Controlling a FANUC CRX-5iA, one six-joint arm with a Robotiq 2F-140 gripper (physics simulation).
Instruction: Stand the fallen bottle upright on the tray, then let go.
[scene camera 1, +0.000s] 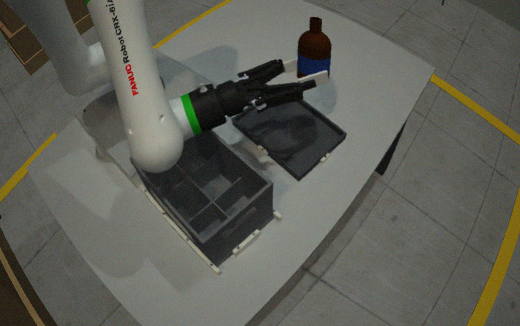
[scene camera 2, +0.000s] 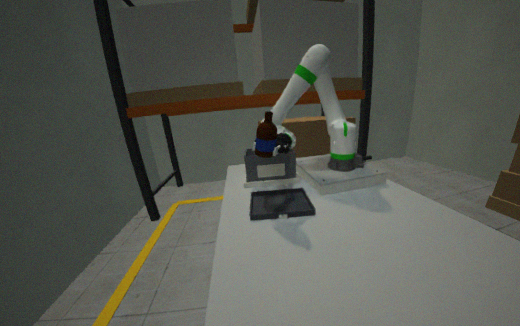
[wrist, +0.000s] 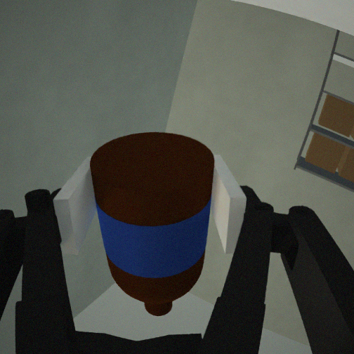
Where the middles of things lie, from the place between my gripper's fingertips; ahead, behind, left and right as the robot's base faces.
Scene:
I see my gripper 1 cm past the brown bottle (scene camera 2: 266, 136), 1 cm to the left of it and 5 cm below it.

